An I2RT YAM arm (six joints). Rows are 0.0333 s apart.
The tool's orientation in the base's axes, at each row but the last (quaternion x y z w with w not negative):
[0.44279, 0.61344, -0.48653, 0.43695]
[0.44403, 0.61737, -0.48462, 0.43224]
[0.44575, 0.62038, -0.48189, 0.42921]
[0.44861, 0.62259, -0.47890, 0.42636]
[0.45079, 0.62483, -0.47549, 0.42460]
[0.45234, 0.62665, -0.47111, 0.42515]
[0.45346, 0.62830, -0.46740, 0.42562]
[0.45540, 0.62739, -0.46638, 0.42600]
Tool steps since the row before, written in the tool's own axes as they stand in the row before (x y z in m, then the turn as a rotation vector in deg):
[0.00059, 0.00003, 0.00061, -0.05, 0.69, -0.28]
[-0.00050, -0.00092, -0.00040, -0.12, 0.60, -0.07]
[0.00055, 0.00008, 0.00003, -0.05, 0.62, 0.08]
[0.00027, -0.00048, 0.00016, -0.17, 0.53, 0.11]
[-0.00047, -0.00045, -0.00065, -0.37, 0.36, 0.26]
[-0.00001, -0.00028, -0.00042, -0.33, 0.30, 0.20]
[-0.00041, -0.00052, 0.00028, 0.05, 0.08, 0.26]
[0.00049, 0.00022, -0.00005, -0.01, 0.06, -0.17]
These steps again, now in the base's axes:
[-0.00004, -0.00053, -0.00067, 0.65, 0.36, -0.06]
[-0.00082, 0.00020, 0.00074, 0.60, 0.13, 0.00]
[-0.00005, 0.00006, -0.00055, 0.62, 0.00, -0.10]
[-0.00051, -0.00018, -0.00019, 0.56, -0.06, 0.03]
[-0.00039, 0.00050, 0.00067, 0.46, -0.26, 0.23]
[-0.00031, 0.00037, 0.00015, 0.39, -0.21, 0.22]
[-0.00038, -0.00042, 0.00044, 0.09, -0.23, -0.12]
[0.00010, 0.00017, -0.00050, 0.04, 0.17, 0.03]

